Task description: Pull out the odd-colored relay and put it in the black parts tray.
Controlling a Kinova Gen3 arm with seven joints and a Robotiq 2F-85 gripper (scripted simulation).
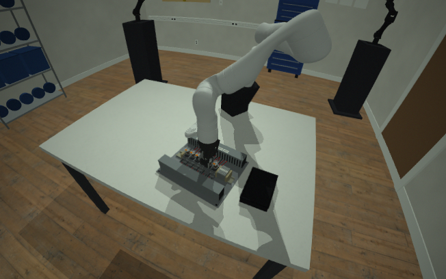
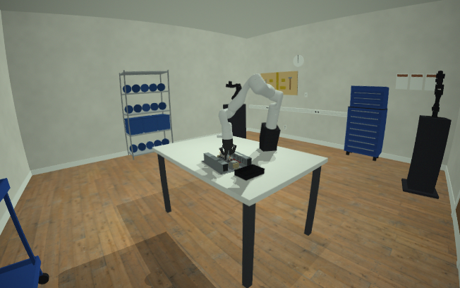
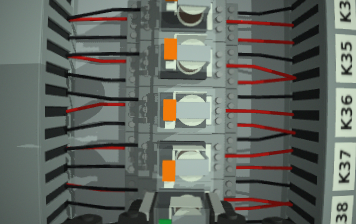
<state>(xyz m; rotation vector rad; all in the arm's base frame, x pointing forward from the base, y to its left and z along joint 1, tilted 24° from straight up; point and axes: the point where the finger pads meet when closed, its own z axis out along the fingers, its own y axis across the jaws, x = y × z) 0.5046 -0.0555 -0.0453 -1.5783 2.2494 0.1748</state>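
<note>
My gripper is now 1 cm above the relay. Round my hand: grey relay panel 1 cm behind, 3 cm to the right, 3 cm below; black parts tray 5 cm ahead, 22 cm to the left, 4 cm below.
</note>
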